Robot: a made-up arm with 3 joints.
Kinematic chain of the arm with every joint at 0, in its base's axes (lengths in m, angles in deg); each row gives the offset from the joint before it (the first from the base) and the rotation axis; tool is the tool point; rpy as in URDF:
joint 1: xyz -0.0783 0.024 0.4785 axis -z
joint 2: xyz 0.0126 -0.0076 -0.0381 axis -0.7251 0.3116 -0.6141
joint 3: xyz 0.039 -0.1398 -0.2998 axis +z
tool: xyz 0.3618 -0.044 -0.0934 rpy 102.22 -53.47 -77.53
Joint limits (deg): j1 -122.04..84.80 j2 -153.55..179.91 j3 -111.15..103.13
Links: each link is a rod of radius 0.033 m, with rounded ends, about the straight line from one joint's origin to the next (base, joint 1, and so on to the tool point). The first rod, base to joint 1, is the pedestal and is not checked.
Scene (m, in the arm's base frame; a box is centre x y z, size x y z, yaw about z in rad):
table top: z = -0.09
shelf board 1: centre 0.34 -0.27 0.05 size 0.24 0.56 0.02 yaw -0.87
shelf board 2: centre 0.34 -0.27 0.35 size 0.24 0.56 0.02 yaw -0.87
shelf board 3: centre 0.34 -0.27 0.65 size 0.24 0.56 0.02 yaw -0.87
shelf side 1: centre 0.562 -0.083 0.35 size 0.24 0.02 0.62 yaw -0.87
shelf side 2: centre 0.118 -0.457 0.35 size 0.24 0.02 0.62 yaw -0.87
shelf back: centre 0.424 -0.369 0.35 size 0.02 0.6 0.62 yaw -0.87
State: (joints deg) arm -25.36 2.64 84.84
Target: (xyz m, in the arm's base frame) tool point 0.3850 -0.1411 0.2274
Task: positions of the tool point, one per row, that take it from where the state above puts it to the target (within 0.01 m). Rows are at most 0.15 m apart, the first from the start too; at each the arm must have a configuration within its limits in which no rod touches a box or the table.
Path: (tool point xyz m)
1: 0.0546 0.2763 0.0633
2: 0.1611 0.2596 0.0926
3: 0.2598 0.2024 0.1250
4: 0.3366 0.1097 0.1591
5: 0.3806 -0.0090 0.1936
6: 0.3850 -0.1411 0.2274

